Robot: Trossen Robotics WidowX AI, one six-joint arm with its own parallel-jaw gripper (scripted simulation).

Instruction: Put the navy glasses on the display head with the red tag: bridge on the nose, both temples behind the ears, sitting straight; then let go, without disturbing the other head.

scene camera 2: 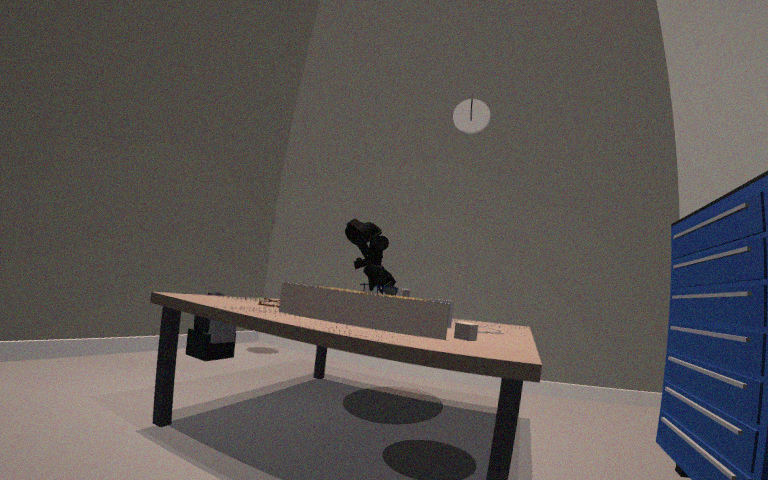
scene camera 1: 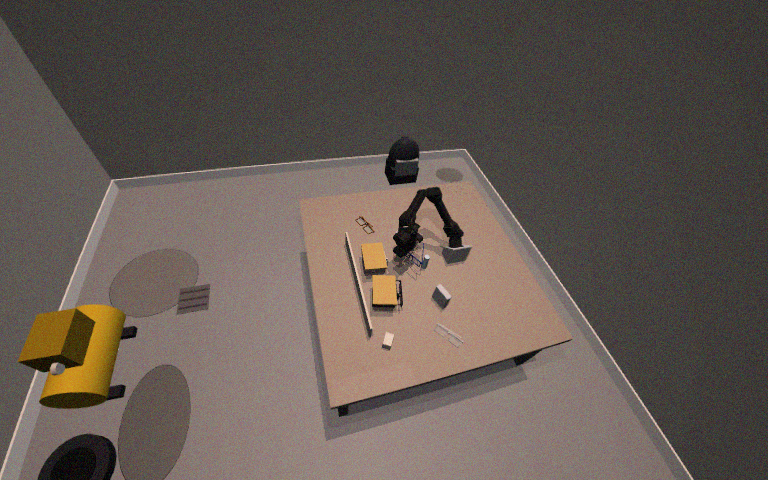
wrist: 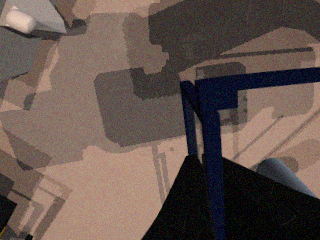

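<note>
The gripper (wrist: 199, 164) is visible in the scene, and so is a long grey board (scene camera 2: 422, 318).
</note>
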